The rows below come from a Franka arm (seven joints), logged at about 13 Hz.
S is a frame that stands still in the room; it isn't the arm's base.
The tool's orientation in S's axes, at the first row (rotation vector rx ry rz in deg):
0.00, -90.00, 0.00
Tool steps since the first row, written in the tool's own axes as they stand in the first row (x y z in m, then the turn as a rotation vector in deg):
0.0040, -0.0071, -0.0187, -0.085, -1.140, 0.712
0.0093, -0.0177, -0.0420, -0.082, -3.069, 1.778
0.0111, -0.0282, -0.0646, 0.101, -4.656, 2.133
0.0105, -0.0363, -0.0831, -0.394, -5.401, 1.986
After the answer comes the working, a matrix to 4 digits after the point.
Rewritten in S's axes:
0.0187, -0.0071, 0.0040, -0.712, -1.140, -0.085
0.0420, -0.0177, 0.0093, -1.778, -3.069, -0.082
0.0646, -0.0282, 0.0111, -2.133, -4.656, 0.101
0.0831, -0.0363, 0.0105, -1.986, -5.401, -0.394

The tool's axes in the first row as the columns of a matrix, in S's axes (rounded; the answer above uses it unrounded):
0.0000, 0.0000, -1.0000
0.0000, 1.0000, 0.0000
1.0000, 0.0000, 0.0000

